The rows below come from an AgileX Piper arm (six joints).
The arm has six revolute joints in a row. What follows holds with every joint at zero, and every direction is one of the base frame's.
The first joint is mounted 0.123 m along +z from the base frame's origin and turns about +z.
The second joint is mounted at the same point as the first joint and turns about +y.
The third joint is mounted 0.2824 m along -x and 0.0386 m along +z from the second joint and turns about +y.
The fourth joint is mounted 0.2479 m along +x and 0.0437 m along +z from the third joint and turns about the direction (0.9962, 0, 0.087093).
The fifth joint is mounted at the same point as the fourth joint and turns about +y.
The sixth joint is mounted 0.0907 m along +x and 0.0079 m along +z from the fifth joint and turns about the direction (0.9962, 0, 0.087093).
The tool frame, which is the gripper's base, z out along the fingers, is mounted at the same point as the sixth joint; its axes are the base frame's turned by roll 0, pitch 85.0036 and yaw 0 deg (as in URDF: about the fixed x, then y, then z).
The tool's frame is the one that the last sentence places.
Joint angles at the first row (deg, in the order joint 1, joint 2, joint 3, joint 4, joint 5, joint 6):
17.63 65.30 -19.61 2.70 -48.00 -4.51
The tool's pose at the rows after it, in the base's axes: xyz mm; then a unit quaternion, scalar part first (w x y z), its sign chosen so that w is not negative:
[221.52 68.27 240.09 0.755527 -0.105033 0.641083 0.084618]
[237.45 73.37 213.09 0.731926 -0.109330 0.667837 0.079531]
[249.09 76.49 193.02 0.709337 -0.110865 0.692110 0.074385]
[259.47 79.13 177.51 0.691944 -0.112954 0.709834 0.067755]
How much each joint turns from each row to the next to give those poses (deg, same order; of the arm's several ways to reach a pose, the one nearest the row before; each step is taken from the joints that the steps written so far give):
0.41 10.07 -0.09 -0.02 -11.68 -0.12
0.09 8.51 -0.64 0.25 -3.72 0.00
0.00 5.85 -1.11 0.45 -0.91 0.00
0.00 4.64 -1.49 0.49 -0.26 -0.37

